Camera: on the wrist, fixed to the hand. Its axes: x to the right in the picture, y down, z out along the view.
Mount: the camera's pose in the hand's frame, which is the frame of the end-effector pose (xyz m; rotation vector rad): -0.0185 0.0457 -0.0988 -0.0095 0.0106 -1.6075
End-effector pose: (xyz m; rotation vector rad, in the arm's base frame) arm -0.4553 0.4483 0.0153 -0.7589 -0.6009 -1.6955
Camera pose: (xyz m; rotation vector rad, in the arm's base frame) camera -0.4255 0.3772 -0.0637 0.1130 1.1715 2.6310
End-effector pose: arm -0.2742 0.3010 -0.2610 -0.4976 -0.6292 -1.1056
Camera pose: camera -0.2162 0.2656 -0.3481 0.1388 -1.0263 -2.5992
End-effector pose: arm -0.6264 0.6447 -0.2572 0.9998 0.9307 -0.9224
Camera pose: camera -0.6094 0.7537 -0.2536 0.0273 1.7367 -2.1816
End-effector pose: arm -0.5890 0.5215 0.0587 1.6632 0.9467 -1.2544
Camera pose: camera -0.5169 0.5941 0.1003 -0.5673 -2.2307 1.9231
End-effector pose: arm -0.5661 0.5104 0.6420 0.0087 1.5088 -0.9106
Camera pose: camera -0.6219 0.6034 0.6212 -1.3598 1.3373 -2.1010
